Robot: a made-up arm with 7 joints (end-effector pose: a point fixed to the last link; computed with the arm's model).
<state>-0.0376 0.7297 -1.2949 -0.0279 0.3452 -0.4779 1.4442</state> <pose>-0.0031 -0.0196 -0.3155 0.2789 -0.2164 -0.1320</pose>
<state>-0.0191 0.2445 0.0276 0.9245 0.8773 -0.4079 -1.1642</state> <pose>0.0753 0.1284 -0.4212 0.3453 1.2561 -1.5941</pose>
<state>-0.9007 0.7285 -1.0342 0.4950 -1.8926 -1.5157 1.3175</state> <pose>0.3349 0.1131 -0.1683 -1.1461 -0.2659 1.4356</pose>
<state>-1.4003 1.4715 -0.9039 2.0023 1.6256 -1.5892 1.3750</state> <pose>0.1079 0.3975 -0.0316 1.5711 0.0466 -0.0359</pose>
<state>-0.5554 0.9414 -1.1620 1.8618 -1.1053 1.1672 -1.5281</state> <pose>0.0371 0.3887 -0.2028 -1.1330 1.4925 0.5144</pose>
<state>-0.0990 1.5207 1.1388 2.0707 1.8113 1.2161 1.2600</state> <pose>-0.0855 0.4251 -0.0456 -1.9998 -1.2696 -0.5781</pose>
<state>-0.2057 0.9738 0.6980 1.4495 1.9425 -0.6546 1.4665</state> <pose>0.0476 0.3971 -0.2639 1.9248 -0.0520 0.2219</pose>
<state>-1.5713 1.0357 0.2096 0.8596 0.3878 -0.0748 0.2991</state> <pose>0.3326 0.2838 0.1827 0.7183 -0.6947 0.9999</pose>
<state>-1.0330 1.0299 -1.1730 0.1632 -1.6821 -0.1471 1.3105</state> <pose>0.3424 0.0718 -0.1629 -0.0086 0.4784 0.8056</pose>
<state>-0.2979 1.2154 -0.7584 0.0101 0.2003 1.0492 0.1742</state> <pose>0.2086 0.2370 -0.2332 1.7696 0.9836 0.1437</pose>
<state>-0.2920 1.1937 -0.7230 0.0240 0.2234 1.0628 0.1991</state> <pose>0.2116 0.2380 -0.2318 1.7761 0.9600 0.2028</pose>
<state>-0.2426 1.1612 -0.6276 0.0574 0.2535 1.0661 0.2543</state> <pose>0.2091 0.2477 -0.2309 1.7784 0.9404 0.3132</pose>
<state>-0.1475 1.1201 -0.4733 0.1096 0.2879 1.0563 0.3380</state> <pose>0.1967 0.2685 -0.2305 1.7815 0.9392 0.4719</pose>
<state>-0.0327 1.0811 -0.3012 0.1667 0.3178 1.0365 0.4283</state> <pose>0.1742 0.2956 -0.2293 1.7942 0.9618 0.6397</pose>
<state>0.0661 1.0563 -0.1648 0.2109 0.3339 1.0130 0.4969</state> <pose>0.1498 0.3190 -0.2267 1.8131 0.9933 0.7638</pose>
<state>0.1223 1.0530 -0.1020 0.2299 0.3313 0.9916 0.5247</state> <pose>0.1351 0.3309 -0.2243 1.8233 1.0133 0.8075</pose>
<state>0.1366 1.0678 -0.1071 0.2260 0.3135 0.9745 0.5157</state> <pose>0.1329 0.3321 -0.2240 1.8182 1.0184 0.7793</pose>
